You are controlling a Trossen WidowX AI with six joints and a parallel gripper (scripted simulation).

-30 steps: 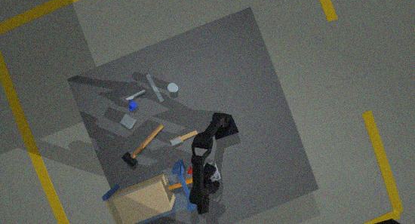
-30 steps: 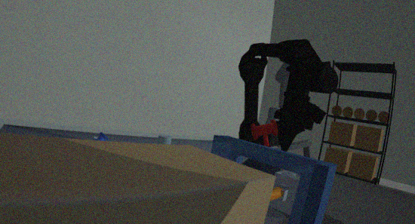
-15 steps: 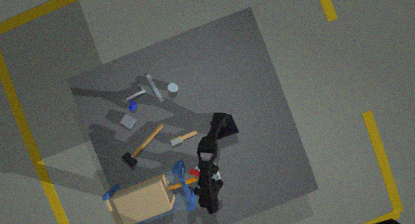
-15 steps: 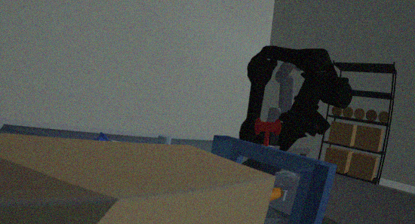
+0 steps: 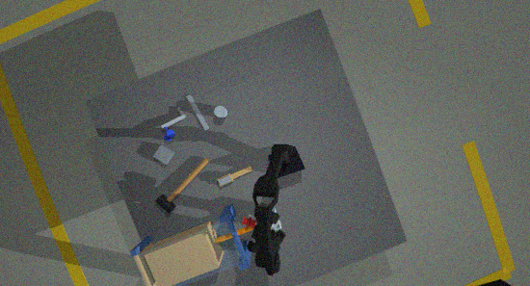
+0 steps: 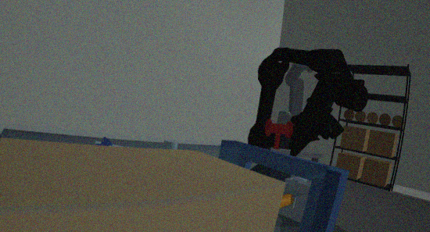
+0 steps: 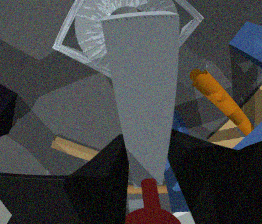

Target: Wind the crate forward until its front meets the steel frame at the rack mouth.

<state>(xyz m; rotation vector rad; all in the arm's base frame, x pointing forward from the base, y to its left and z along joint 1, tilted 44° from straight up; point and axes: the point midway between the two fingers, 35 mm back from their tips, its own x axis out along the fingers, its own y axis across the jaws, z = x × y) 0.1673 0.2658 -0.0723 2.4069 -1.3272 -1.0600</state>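
The winch handle is 20 mm above my gripper tip. Also, from my gripper tip: blue steel frame (110 mm ahead, 60 mm to the left, 40 mm below); then red knob (30 mm ahead, 30 mm to the right, 50 mm above); then winch (60 mm behind, 30 mm to the left, 110 mm below).
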